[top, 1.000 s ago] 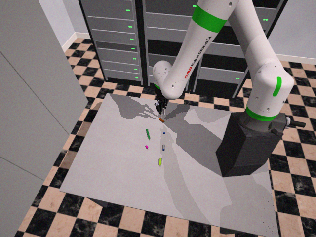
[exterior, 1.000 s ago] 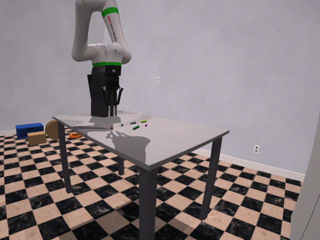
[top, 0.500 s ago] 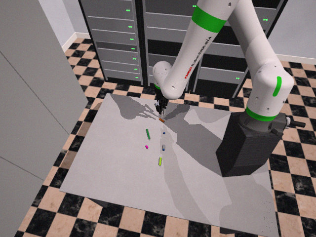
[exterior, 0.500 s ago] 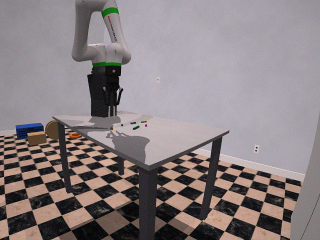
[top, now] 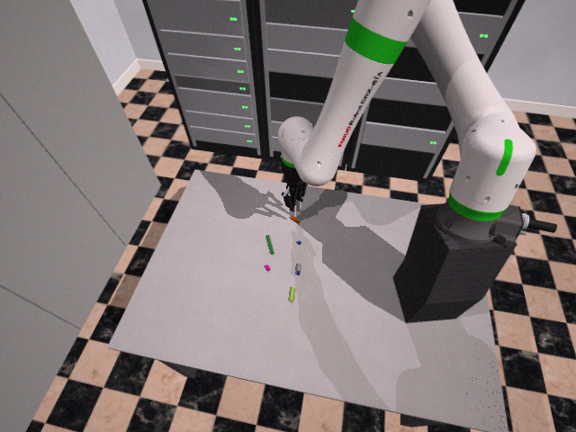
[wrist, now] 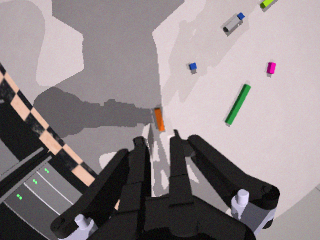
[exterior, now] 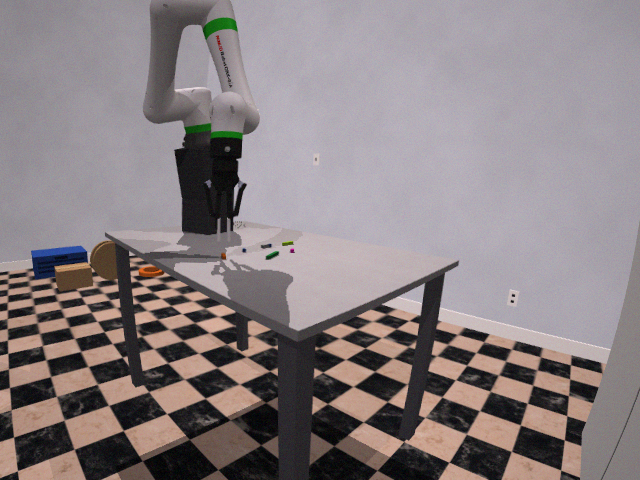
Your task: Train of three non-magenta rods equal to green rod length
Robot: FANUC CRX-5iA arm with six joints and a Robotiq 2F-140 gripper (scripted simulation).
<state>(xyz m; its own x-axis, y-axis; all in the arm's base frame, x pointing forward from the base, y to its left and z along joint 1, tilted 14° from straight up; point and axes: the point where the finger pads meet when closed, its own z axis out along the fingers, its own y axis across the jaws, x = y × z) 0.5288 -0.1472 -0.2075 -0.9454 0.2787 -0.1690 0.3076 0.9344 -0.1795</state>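
Right now the orange rod is 80 mm below my hand. The rest, counted from my hand: magenta rod (20 mm ahead, 240 mm to the left, 80 mm below); grey rod (90 mm behind, 190 mm to the left, 80 mm below); green rod (50 mm ahead, 140 mm to the left, 80 mm below).
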